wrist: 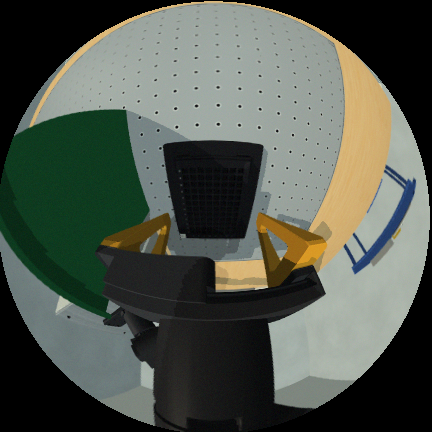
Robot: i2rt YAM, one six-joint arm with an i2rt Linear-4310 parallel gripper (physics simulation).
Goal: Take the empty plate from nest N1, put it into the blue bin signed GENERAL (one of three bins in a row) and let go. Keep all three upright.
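Frame: origin at the arm's base, x ahead, y left, z up, level; centimetres.
Seen in the pictures: gripper, fingertip midpoint: (213,217).
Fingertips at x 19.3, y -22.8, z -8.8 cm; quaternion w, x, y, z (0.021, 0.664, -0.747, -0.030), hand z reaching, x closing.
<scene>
A point is followed by its place in that frame.
A black plate (213,195) @[z -13.2, x 19.3, y -22.9 cm] with a grid of small wells lies upright near the middle of the wrist view, with a dark border around it. I cannot tell where the plate ends and its nest begins. My gripper (213,217) @[z -8.8, x 19.3, y -22.8 cm] is open and empty. Its two orange fingers stand apart to the left and right of the plate's near end in the view; the height between them and the plate is hard to tell. The blue bin signed GENERAL does not show in this view.
A large green bin (75,175) @[z -5.1, x 28.2, y -12.3 cm] stands close on the left and fills much of that side. The plate lies over a grey perforated board (295,65) @[z -14.9, x 38.7, y -36.0 cm] with a wooden table edge (367,110) to its right. A blue frame (387,235) stands beyond the table at the right.
</scene>
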